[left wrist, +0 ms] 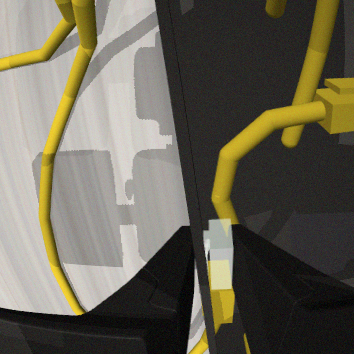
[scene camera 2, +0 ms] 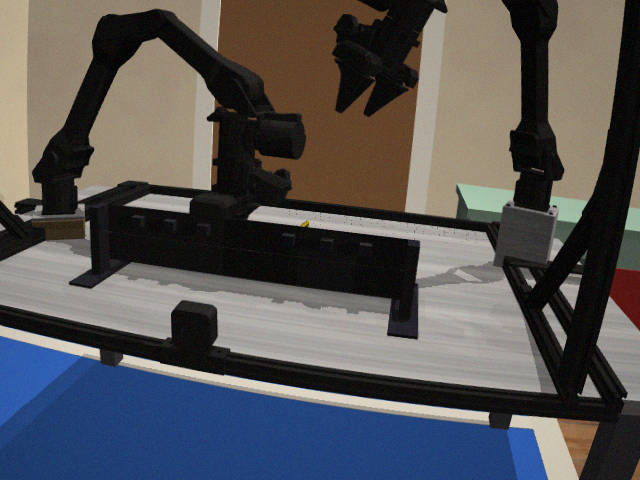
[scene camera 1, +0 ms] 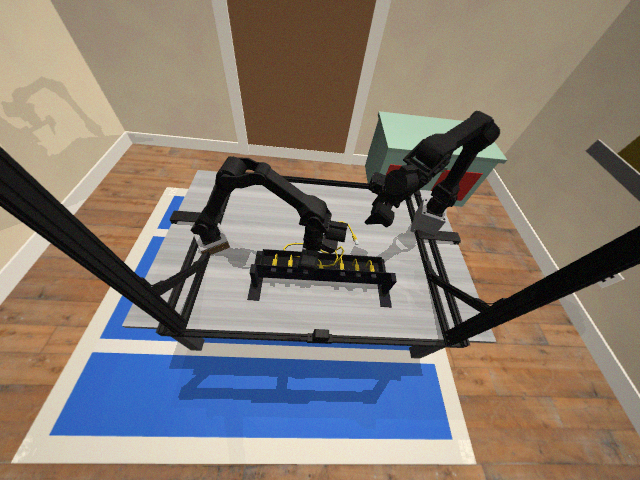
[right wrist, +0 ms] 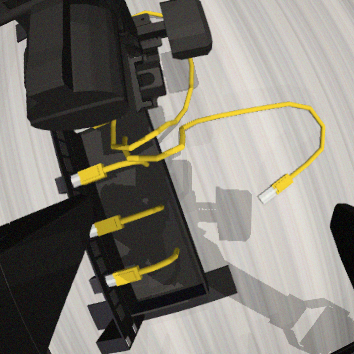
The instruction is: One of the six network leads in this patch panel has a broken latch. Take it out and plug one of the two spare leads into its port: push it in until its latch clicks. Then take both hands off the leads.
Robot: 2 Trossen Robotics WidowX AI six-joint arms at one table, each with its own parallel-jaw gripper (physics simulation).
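Seen in the pictures: left gripper, fingertip midpoint: (left wrist: 209, 236) (scene camera 1: 310, 257); right gripper, fingertip midpoint: (scene camera 2: 352, 113) (scene camera 1: 369, 214) (right wrist: 219, 212); left arm's base, link origin: (scene camera 2: 59, 210) (scene camera 1: 210, 236); right arm's base, link origin: (scene camera 2: 532, 206) (scene camera 1: 434, 209).
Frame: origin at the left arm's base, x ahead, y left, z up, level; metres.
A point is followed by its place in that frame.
Note:
The black patch panel (scene camera 1: 325, 277) @[z 0.005, x 0.290, y -0.359 m] (scene camera 2: 258, 263) @[z 0.003, x 0.298, y -0.364 m] stands mid-table, with yellow leads in its ports. My left gripper (scene camera 1: 310, 258) @[z -0.010, x 0.288, y -0.255 m] (left wrist: 209, 236) @[z -0.010, x 0.288, y -0.255 m] is low over the panel, shut on a lead's clear plug and yellow boot (left wrist: 220, 275) @[z 0.007, x 0.284, y -0.253 m], beside the trough's back edge. This plug points across the direction of a neighbouring lead (left wrist: 340, 112) @[z 0.005, x 0.301, y -0.311 m]. I cannot tell whether it is a spare or the broken one. Three leads (right wrist: 92, 174) @[z 0.051, x 0.350, y -0.366 m] (right wrist: 108, 226) @[z 0.051, x 0.394, y -0.395 m] (right wrist: 126, 275) @[z 0.051, x 0.436, y -0.422 m] sit in the right-hand ports. A loose lead's plug (scene camera 1: 355, 239) @[z -0.035, x 0.513, y -0.255 m] (right wrist: 275, 189) @[z -0.033, x 0.514, y -0.256 m] lies behind the panel. My right gripper (scene camera 2: 353, 112) @[z 0.218, x 0.450, y -0.318 m] (right wrist: 219, 212) @[z 0.218, x 0.450, y -0.318 m] is open, high up and empty.
Yellow cables (right wrist: 240, 113) @[z -0.040, x 0.422, y -0.205 m] loop over the panel's trough and onto the table behind it. The left arm's body (right wrist: 75, 65) @[z 0.201, x 0.359, y -0.305 m] covers the panel's left part in the right wrist view. A black frame (scene camera 2: 361, 379) borders the table, with a small block (scene camera 2: 194, 324) @[z -0.005, x 0.174, y -0.527 m] on its front rail.

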